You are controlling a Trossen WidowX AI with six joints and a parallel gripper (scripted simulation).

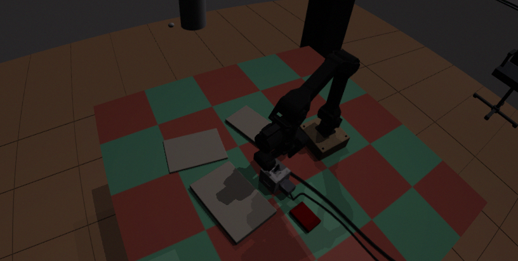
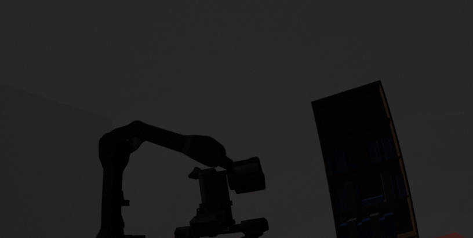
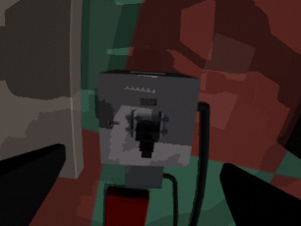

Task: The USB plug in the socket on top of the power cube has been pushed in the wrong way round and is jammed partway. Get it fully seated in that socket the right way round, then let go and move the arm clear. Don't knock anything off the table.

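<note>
Now: the dark USB plug 3 cm below my gripper tip. From my gripper tip the other things lie so: red block: 17 cm to the left, 11 cm below, 1 cm behind.
</note>
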